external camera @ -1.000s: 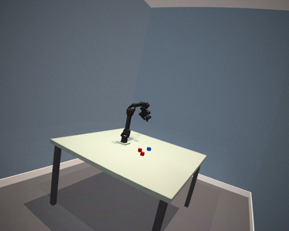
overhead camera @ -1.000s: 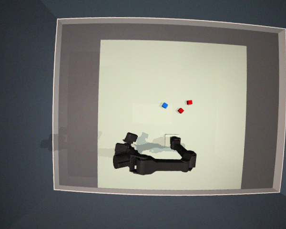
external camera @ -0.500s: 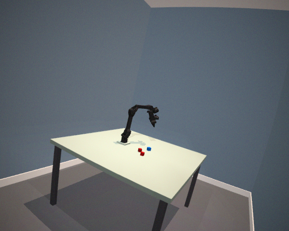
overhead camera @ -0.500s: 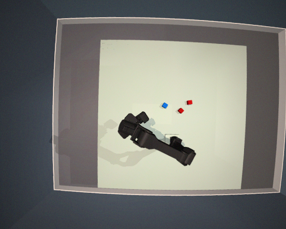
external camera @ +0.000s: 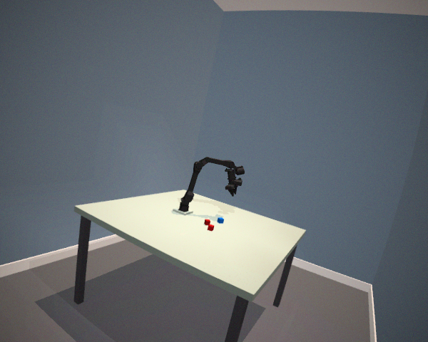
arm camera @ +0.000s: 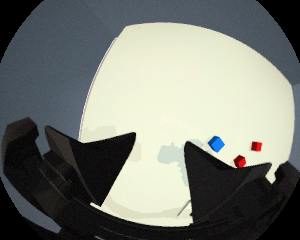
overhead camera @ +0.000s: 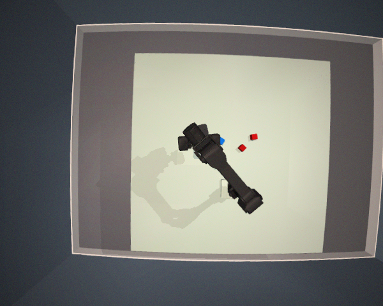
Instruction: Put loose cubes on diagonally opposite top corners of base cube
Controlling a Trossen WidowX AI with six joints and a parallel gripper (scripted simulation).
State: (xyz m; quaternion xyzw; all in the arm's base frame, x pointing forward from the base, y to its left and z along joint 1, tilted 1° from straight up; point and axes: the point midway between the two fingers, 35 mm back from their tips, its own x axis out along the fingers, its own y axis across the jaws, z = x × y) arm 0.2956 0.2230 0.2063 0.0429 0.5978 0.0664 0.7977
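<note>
The blue cube lies 18 cm below my gripper tip, 16 cm to the right of it and 1 cm behind it.
</note>
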